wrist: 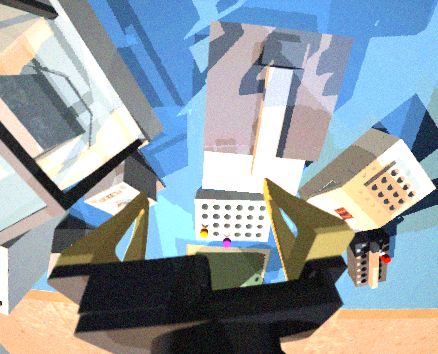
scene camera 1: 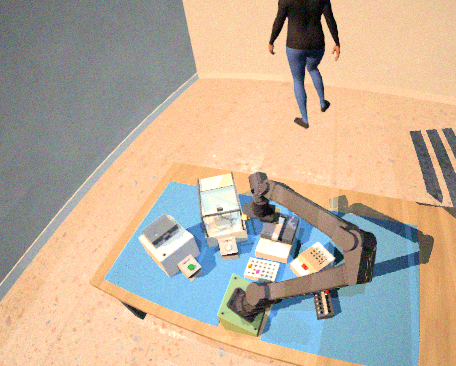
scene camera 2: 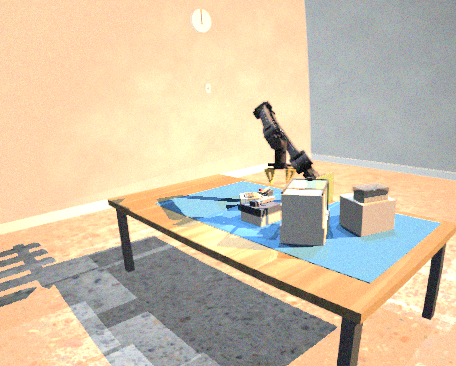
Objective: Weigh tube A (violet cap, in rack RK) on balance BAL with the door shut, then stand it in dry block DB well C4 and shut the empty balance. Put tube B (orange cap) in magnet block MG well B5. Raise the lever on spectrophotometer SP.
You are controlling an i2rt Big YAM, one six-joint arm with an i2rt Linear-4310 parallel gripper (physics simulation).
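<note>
My gripper (scene camera 2: 279,182) (wrist: 205,190) is open and empty, pointing down high above the mat. In the wrist view, the white rack RK (scene camera 1: 262,269) (wrist: 222,212) lies beyond and between the fingers. The violet cap of tube A (scene camera 1: 257,272) (wrist: 227,242) and the orange cap of tube B (scene camera 1: 250,266) (wrist: 204,233) are at its near edge. Balance BAL (scene camera 1: 220,197) (scene camera 2: 303,215) has a glass chamber; its door state is unclear. The dry block (scene camera 1: 312,259) (wrist: 350,200) has a red display. The dark-ended magnet block (scene camera 1: 324,306) (wrist: 353,267) has a red-tipped part. A device with a long pale lever (wrist: 280,100) appears to be SP.
A grey-white box (scene camera 1: 172,254) (scene camera 2: 367,215) stands left of the balance in scene camera 1, with a green-button panel (scene camera 1: 190,267) in front. The green base plate (scene camera 1: 235,322) (wrist: 235,272) is beside the rack. A person (scene camera 1: 305,30) stands beyond the table.
</note>
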